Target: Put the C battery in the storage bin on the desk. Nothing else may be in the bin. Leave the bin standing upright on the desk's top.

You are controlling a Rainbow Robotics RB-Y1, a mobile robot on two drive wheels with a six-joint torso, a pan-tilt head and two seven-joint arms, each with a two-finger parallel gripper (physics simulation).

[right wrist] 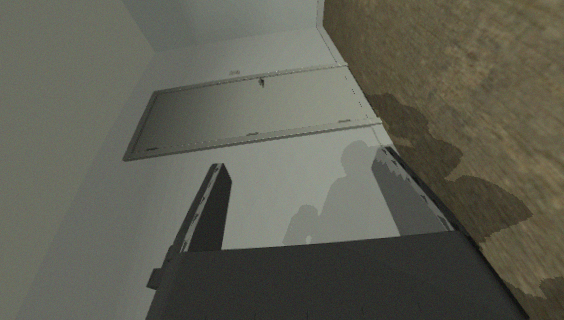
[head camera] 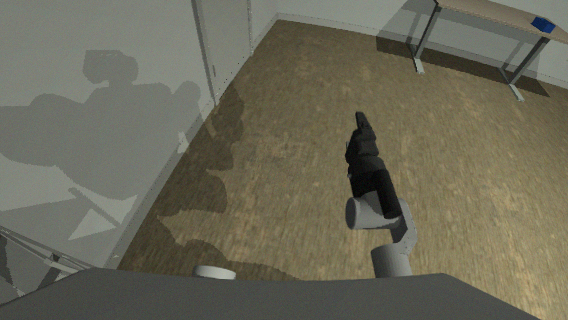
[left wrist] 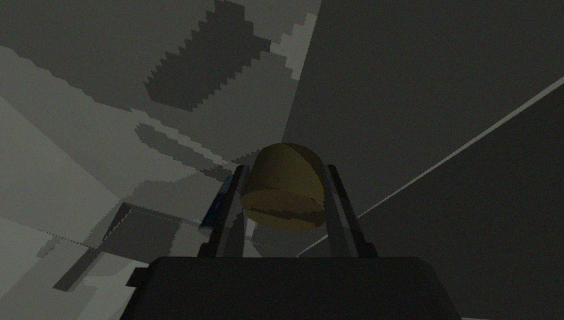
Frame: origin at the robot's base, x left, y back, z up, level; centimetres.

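Where they show: left gripper, fingertip midpoint: (left wrist: 285, 172); right gripper, fingertip midpoint: (right wrist: 299, 165) (head camera: 354, 128).
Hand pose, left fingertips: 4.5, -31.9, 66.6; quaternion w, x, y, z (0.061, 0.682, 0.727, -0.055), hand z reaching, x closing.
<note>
After its pixels a point has its place, as x, y, z.
In the left wrist view, my left gripper (left wrist: 285, 172) {4.5, -31.9, 66.6} is shut on a short brown-gold cylinder (left wrist: 284, 187) {1.8, -31.6, 69.7}. Both fingers press its sides, and it looks like the C battery seen end-on. A small blue thing (left wrist: 216, 203) {6.5, -36.9, 69.1} shows behind one finger, mostly hidden. My right gripper (right wrist: 299, 165) {-56.2, 46.9, 79.6} is open and empty and faces a pale wall. In the head view the right gripper (head camera: 361, 120) {-56.2, 46.9, 79.6} is held out over the wooden floor.
A desk (head camera: 467, 8) {-238.1, 184.3, 72.0} with a metal leg (head camera: 418, 51) {-265.7, 171.5, 10.5} stands at the far right of the head view. A door (head camera: 222, 44) {-179.1, -26.0, 39.8} is in the wall to the left and also shows in the right wrist view (right wrist: 248, 110) {-187.9, -24.3, 105.6}. The robot's own body (head camera: 277, 299) {-10.1, 28.7, 115.1} fills the bottom edge.
</note>
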